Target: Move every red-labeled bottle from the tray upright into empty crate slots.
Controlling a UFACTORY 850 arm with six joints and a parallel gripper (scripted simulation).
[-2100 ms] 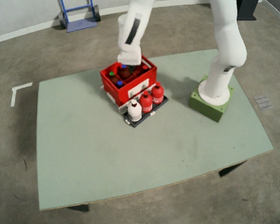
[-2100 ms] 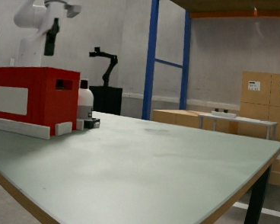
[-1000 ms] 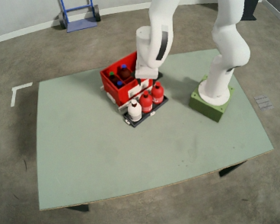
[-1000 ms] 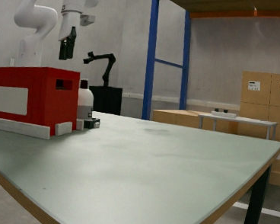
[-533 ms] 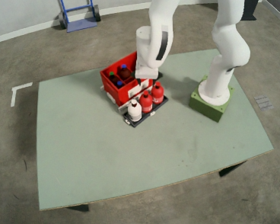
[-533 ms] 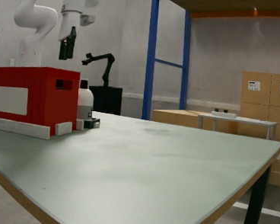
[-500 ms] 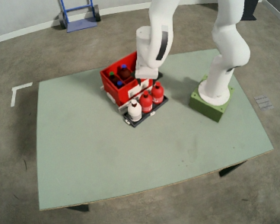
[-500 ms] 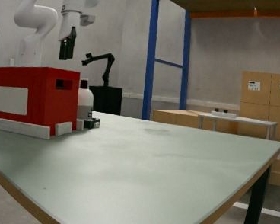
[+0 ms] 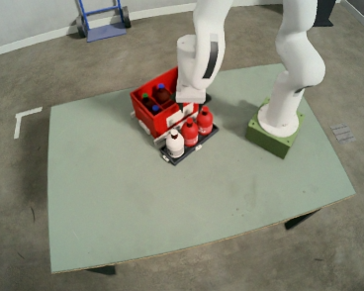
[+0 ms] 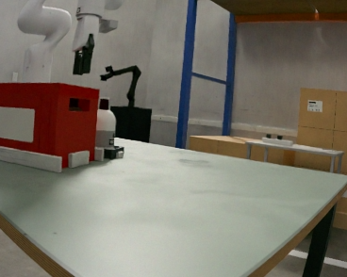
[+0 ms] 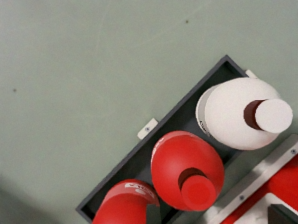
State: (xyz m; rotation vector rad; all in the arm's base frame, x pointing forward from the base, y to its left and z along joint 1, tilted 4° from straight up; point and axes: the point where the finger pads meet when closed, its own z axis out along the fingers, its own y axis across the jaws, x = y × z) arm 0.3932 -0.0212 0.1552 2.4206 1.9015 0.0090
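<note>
The white bottle lies 7 cm ahead of my hand, 4 cm to the left of it and 16 cm below it. The rest, counted from my hand: red crate 7 cm ahead, 17 cm to the right, 16 cm below; dark grey tray 23 cm below; red-capped bottle 7 cm behind, 5 cm to the right, 16 cm below.
</note>
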